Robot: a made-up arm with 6 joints. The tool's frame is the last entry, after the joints. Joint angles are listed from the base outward. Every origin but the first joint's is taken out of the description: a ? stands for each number. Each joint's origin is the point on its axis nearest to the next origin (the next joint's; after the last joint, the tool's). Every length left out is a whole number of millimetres.
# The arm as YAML. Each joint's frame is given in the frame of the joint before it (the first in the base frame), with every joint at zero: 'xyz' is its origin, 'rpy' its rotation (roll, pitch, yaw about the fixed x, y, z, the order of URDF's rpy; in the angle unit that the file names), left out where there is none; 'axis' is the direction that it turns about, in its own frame. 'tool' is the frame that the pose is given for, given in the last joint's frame.
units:
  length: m
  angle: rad
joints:
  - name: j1
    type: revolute
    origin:
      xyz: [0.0, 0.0, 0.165]
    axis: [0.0, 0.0, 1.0]
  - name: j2
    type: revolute
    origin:
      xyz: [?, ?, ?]
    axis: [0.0, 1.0, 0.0]
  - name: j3
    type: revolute
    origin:
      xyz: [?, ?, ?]
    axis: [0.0, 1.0, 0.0]
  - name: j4
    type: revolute
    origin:
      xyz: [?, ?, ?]
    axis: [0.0, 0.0, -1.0]
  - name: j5
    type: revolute
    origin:
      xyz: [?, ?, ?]
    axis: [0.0, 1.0, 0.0]
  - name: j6
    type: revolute
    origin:
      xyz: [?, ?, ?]
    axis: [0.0, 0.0, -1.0]
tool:
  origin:
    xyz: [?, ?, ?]
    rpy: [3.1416, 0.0, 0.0]
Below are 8 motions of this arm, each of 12 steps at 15 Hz.
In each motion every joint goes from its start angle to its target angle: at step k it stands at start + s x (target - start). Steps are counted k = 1, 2, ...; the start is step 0. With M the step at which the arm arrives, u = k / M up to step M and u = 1 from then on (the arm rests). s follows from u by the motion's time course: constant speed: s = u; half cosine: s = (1 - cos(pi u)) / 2; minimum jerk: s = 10 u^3 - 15 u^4 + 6 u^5.
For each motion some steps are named. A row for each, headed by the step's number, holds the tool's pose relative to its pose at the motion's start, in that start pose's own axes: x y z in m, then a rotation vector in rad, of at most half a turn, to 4 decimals.
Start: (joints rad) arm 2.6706 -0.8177 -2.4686 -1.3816 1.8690 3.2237
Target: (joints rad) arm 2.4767 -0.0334 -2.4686 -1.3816 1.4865 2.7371
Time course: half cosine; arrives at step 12
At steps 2, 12:
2: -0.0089 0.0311 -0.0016 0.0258 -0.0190 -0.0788
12: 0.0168 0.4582 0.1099 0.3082 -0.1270 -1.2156

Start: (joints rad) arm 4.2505 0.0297 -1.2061 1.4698 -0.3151 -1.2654
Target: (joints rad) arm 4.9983 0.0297 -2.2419 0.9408 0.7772 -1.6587
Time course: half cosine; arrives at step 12
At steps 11, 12:
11: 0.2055 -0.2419 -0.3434 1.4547 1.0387 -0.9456
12: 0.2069 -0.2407 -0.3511 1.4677 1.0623 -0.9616

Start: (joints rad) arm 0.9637 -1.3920 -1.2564 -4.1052 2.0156 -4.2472
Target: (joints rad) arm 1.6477 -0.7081 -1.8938 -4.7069 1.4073 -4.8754
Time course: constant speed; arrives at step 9
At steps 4, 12:
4: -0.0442 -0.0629 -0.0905 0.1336 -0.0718 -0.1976
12: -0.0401 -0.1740 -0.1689 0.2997 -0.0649 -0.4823

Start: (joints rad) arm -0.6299 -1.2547 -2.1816 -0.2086 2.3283 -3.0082
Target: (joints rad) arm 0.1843 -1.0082 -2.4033 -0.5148 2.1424 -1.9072
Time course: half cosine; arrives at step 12
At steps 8, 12:
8: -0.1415 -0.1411 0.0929 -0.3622 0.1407 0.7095
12: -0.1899 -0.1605 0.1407 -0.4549 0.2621 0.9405

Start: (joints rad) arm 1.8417 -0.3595 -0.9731 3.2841 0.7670 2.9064
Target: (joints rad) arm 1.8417 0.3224 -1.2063 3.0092 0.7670 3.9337
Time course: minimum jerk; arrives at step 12
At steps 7, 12:
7: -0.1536 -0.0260 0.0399 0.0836 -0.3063 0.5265
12: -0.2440 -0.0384 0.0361 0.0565 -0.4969 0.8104

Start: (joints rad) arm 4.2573 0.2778 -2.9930 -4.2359 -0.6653 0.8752
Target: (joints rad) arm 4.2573 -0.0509 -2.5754 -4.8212 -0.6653 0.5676
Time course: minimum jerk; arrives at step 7
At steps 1, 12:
1: -0.0024 -0.0011 -0.0004 0.0052 -0.0047 -0.0190
12: -0.1015 -0.0440 -0.0337 0.2336 -0.1832 -0.8203

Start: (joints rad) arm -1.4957 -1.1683 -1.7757 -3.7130 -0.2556 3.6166
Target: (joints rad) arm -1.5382 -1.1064 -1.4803 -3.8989 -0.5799 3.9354
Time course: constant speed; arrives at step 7
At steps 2, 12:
2: -0.0367 -0.0004 0.0063 -0.0600 -0.1715 0.0125
12: -0.1209 0.0041 0.0046 -0.2812 -0.5517 0.0160

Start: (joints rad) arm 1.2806 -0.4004 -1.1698 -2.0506 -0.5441 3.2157
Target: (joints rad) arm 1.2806 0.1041 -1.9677 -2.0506 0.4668 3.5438
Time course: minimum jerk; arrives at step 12
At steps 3, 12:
3: 0.0186 -0.0128 0.0141 0.0345 0.1160 0.0212
12: 0.1709 -0.1003 0.0901 0.5379 1.0473 0.2789

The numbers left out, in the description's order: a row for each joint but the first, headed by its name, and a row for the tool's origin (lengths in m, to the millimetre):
j2: 0.0 0.0 0.0
j3: 0.056 0.0 0.297
j4: 0.065 0.0 -0.289
j5: 0.0 0.0 0.0
j6: 0.05 0.0 -0.064
tool: 0.0 0.0 0.0

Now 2 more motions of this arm.
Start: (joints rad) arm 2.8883 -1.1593 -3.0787 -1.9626 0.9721 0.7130
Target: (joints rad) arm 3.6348 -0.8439 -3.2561 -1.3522 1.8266 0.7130
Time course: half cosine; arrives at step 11
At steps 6, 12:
6: -0.2756 -0.0381 0.1047 -0.0939 -1.0080 0.0456
12: -0.4746 -0.0635 0.0672 -0.1210 -1.7787 -0.0259

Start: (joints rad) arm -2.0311 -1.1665 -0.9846 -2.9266 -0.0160 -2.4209
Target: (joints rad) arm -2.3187 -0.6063 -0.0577 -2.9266 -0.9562 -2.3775
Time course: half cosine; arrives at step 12
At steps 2, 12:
2: -0.0201 0.0278 0.0073 -0.1321 -0.0925 -0.0051
12: -0.1647 0.2325 -0.1696 -1.9934 -1.2680 0.4114

